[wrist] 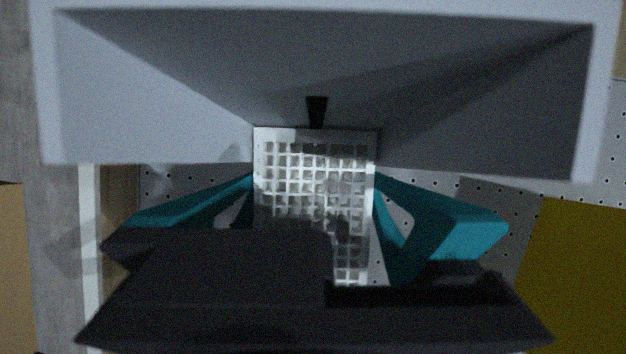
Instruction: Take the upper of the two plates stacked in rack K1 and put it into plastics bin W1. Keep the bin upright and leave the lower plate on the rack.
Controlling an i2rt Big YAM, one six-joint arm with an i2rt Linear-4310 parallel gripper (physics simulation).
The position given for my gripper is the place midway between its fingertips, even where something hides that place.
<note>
I see my gripper (313,176) and a box (565,277).
</note>
